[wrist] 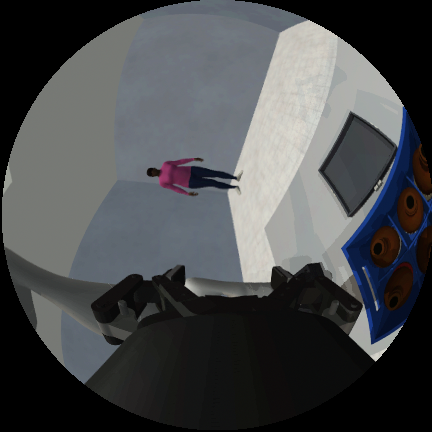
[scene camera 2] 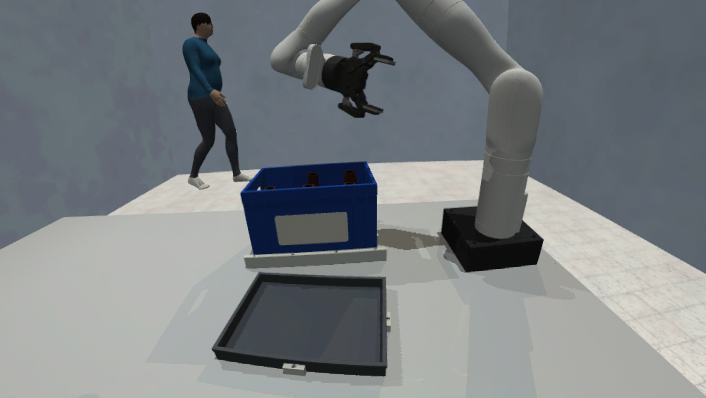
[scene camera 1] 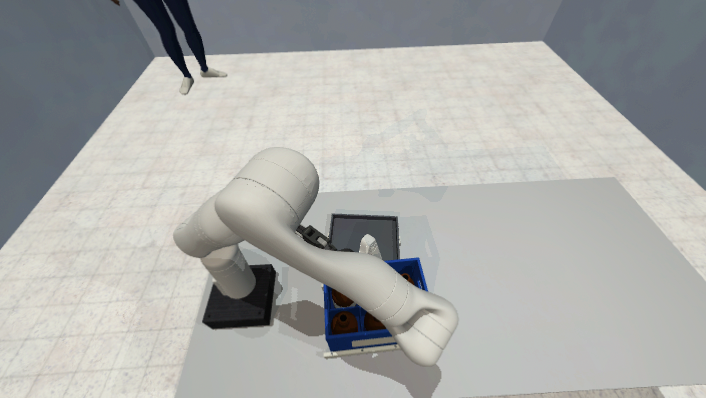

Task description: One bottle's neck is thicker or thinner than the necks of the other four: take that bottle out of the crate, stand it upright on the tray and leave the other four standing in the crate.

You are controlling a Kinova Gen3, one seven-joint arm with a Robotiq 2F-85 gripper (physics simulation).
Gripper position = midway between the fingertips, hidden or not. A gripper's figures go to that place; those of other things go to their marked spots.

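There is a dark tray [scene camera 2: 344, 318], and it is 48 cm from the lens. My gripper [scene camera 2: 386, 87], I see, is 54 cm from the lens.
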